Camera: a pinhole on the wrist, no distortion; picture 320 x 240 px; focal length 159.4 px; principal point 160.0 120.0 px. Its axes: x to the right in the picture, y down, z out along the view. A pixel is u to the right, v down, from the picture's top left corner.
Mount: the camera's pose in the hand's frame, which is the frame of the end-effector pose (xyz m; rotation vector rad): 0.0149 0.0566 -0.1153 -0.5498 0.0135 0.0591
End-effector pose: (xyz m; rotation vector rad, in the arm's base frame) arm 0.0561 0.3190 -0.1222 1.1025 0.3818 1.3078
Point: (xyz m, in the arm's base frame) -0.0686 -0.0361 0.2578
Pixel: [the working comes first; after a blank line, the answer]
In the camera's frame: -0.2299 0.1429 0.4928

86 166
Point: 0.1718 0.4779 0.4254
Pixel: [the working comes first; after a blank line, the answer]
In the camera's frame: 0.3506 0.0283 0.4953

273 129
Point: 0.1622 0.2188 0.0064
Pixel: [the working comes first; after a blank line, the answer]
In the camera's frame: -0.0391 -0.1557 0.2564

136 23
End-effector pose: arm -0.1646 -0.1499 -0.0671 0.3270 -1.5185 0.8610
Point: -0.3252 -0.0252 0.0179
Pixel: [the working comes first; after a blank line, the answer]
In the camera's frame: 0.1281 0.0031 0.1874

269 123
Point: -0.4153 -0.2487 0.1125
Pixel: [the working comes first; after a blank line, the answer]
In the camera's frame: 0.1555 -0.2201 0.3157

239 9
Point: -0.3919 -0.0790 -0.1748
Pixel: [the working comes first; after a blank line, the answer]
In the camera's frame: -0.0564 0.0367 0.2839

128 141
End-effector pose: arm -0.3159 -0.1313 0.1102 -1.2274 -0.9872 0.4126
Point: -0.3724 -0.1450 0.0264
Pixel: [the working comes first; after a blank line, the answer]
In the camera's frame: -0.0935 -0.0718 0.1311

46 33
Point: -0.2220 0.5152 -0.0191
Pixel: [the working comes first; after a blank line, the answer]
In the camera's frame: 0.4627 0.0067 0.5119

304 122
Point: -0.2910 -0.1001 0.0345
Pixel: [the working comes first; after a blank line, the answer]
In the camera's frame: -0.0106 -0.0339 0.1112

145 71
